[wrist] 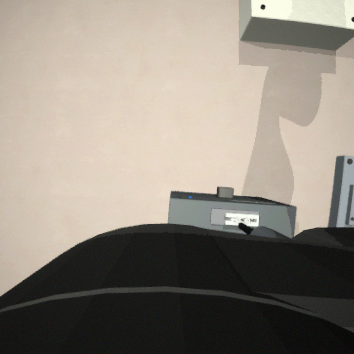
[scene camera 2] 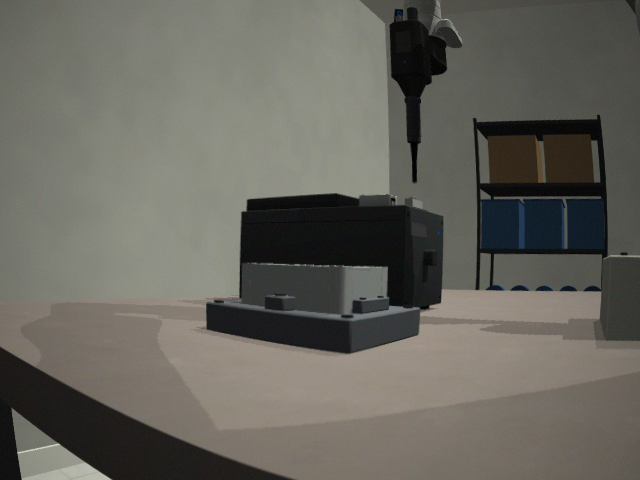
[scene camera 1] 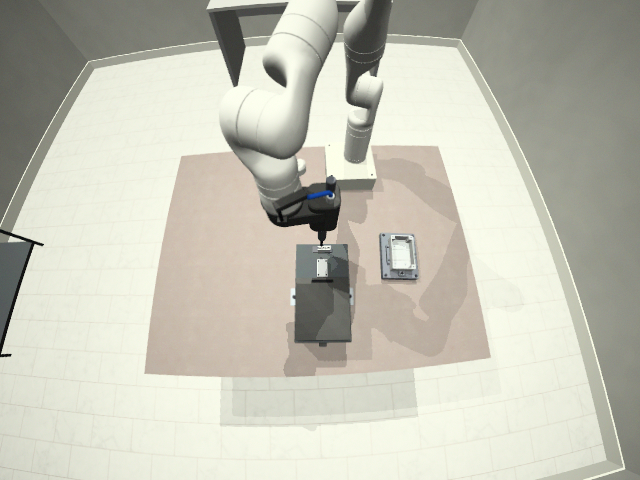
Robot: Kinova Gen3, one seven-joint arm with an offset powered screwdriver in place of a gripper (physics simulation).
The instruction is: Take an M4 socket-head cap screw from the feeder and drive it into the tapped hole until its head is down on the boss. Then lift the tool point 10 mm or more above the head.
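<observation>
The screwdriver's tool point [scene camera 1: 321, 243] [scene camera 2: 414, 180] [wrist: 243, 227] points down above the light pick-up block [scene camera 1: 324, 249] [scene camera 2: 413, 202] [wrist: 242, 220] at the feeder's end, with a gap between them in scene camera 2. No screw can be made out at the thin black tip; it is too small to tell if one is held. The dark feeder [scene camera 1: 322, 315] [scene camera 2: 320, 235] [wrist: 187, 212] stands on the table. The light open housing [scene camera 1: 402, 252] [scene camera 2: 294, 284] sits in a grey fixture [scene camera 1: 384, 271] [scene camera 2: 385, 330] [wrist: 340, 200] right of the feeder. Its tapped holes are too small to make out.
A light plate [scene camera 1: 322, 267] [scene camera 2: 376, 199] lies on the feeder top. The arm's pale base block [scene camera 1: 350, 170] [scene camera 2: 620, 299] [wrist: 295, 32] stands behind. A shelf rack [scene camera 2: 542, 189] with boxes stands at the back. The black tool body [wrist: 175, 265] hides the lower wrist view.
</observation>
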